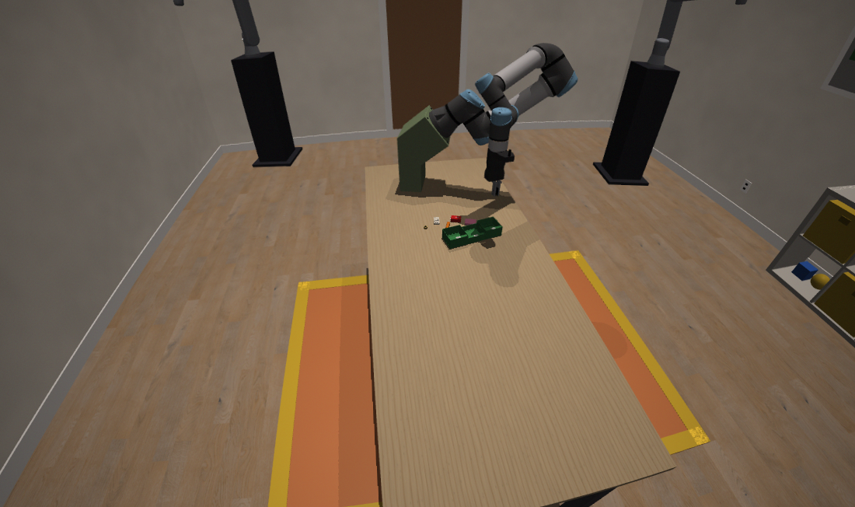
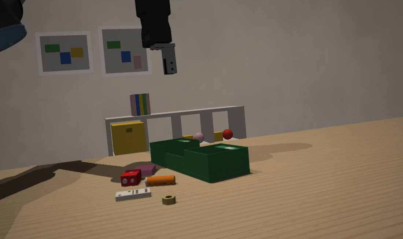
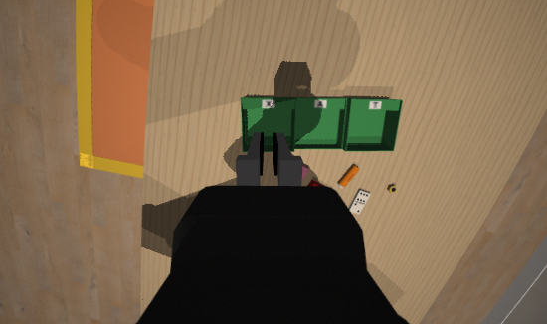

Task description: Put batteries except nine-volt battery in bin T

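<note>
The orange cylindrical battery lies 210 mm below my hand, 190 mm to the right of it and 40 mm behind it. Round my hand: joined green bins: 190 mm below, 80 mm to the right, 30 mm ahead; then pink block: 210 mm below, 80 mm to the right, 70 mm behind; then red nine-volt battery: 210 mm below, 160 mm to the right, 90 mm behind.
</note>
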